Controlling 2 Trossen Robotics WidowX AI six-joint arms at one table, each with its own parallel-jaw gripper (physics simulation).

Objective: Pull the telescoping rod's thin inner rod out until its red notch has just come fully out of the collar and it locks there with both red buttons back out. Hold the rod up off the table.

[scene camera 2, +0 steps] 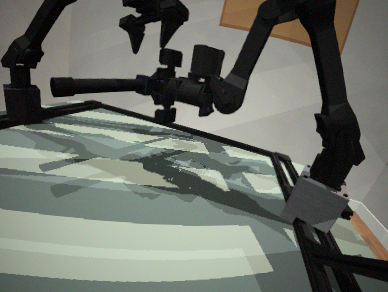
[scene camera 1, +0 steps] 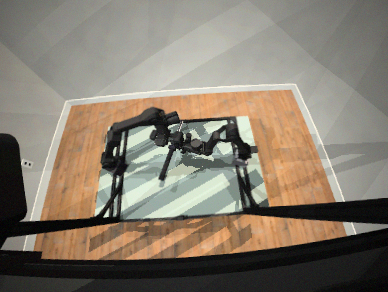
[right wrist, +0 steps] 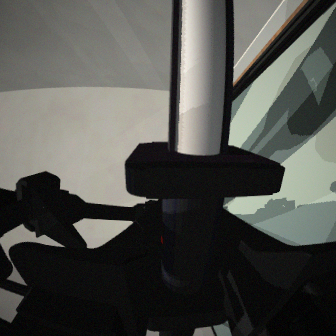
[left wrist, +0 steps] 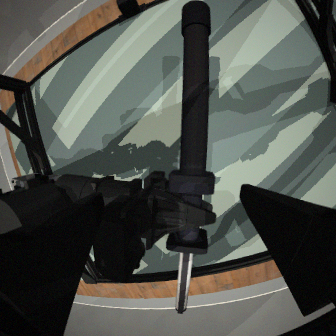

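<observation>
The telescoping rod's dark outer tube [scene camera 1: 167, 164] [scene camera 2: 102, 86] [left wrist: 195, 100] is held up off the table, its capped end towards the left in scene camera 2. My right gripper [scene camera 2: 162, 87] [left wrist: 213, 212] is shut on the collar [right wrist: 192, 220] between two dark flanges. The thin silvery inner rod [left wrist: 184, 282] [right wrist: 200, 75] sticks out past the outer flange. A small red spot, one button [right wrist: 162, 240], shows at the collar's side; the other button is hidden. No red notch shows on the inner rod. My left gripper [scene camera 2: 149, 50] is open and empty, above the collar, its fingers apart on either side.
The glass-like table top [scene camera 1: 200, 197] [scene camera 2: 150, 240] lies below the rod, with a dark frame [scene camera 2: 230, 139] along its edge. A grey box [scene camera 2: 315, 202] is at the right arm's base. The two arms are close together around the collar.
</observation>
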